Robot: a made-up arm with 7 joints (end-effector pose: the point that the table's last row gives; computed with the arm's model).
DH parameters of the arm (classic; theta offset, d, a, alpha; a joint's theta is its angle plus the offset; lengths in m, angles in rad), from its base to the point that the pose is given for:
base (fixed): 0 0.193 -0.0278 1.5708
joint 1: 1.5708 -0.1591 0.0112 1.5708
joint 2: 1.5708 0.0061 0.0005 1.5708
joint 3: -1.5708 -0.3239 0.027 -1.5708
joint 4: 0 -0.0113 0.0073 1.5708
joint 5: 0 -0.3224 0.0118 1.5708
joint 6: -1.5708 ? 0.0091 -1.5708
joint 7: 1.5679 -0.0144 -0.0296 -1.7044
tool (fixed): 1.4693 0.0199 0 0
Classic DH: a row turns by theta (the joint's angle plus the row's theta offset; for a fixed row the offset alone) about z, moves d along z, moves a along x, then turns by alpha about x.
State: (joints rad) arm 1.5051 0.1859 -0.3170 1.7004 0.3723 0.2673 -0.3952
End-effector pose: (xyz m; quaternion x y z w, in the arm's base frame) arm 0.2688 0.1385 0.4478 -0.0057 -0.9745 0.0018 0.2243
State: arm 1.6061 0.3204 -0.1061 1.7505 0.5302 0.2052 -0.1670
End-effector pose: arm 0.2114 0.2344 0.4876 -0.0440 -0.9939 -0.0245 0.0977
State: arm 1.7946 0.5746 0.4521 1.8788 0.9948 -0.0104 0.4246
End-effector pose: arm 0.0241 0.4128 0.4663 0.0325 0.9261 0.1469 0.3461
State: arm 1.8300 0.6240 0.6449 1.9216 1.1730 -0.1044 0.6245
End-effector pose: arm -0.0261 0.4477 0.4254 -0.0174 0.8458 0.1859 0.4997
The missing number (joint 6, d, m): -0.021
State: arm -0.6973 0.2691 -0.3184 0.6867 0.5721 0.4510 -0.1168
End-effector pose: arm -0.2445 0.2782 -0.3404 0.0286 0.3170 0.0191 0.9478
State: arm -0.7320 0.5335 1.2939 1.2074 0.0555 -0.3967 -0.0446
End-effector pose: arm -0.1458 0.5980 -0.0245 0.6422 -0.4092 0.0761 0.6437
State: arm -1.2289 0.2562 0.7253 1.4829 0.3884 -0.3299 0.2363
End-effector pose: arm -0.2282 0.4501 -0.0941 0.2600 -0.3097 0.0050 0.9146
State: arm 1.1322 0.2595 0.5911 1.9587 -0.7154 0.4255 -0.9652
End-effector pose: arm 0.2187 0.3430 0.3304 0.5255 -0.5150 0.6755 0.0470
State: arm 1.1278 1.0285 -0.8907 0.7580 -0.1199 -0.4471 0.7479
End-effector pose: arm 0.3980 0.5648 0.1590 0.2987 -0.3476 -0.6399 0.6168
